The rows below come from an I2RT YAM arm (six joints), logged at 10 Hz.
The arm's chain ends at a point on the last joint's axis. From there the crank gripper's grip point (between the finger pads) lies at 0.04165 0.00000 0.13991 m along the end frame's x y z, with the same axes.
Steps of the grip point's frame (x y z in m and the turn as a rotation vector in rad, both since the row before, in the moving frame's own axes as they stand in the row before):
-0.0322 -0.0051 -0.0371 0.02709 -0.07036 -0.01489
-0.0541 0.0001 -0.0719 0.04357 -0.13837 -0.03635
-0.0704 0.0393 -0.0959 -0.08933 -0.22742 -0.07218
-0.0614 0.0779 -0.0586 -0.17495 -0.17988 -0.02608
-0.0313 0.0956 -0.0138 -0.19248 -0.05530 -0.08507
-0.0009 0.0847 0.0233 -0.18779 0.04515 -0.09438
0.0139 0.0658 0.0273 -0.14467 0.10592 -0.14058
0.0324 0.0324 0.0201 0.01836 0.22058 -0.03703
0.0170 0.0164 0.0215 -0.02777 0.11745 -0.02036
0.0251 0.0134 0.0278 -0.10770 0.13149 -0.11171
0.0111 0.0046 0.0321 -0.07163 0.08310 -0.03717
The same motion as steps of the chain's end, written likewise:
-0.0222 -0.0007 -0.0396 0.02709 -0.07036 -0.01489
-0.0343 0.0075 -0.0761 0.04357 -0.13837 -0.03635
-0.0382 0.0283 -0.1012 -0.08933 -0.22742 -0.07218
-0.0361 0.0538 -0.0617 -0.17495 -0.17988 -0.02608
-0.0246 0.0718 -0.0136 -0.19248 -0.05530 -0.08507
-0.0082 0.0630 0.0274 -0.18779 0.04515 -0.09438
-0.0016 0.0529 0.0335 -0.14467 0.10592 -0.14058
0.0029 0.0370 0.0326 0.01836 0.22058 -0.03703
0.0009 0.0136 0.0274 -0.02777 0.11745 -0.02036
0.0066 0.0044 0.0350 -0.10770 0.13149 -0.11171
-0.0005 -0.0035 0.0363 -0.07163 0.08310 -0.03717

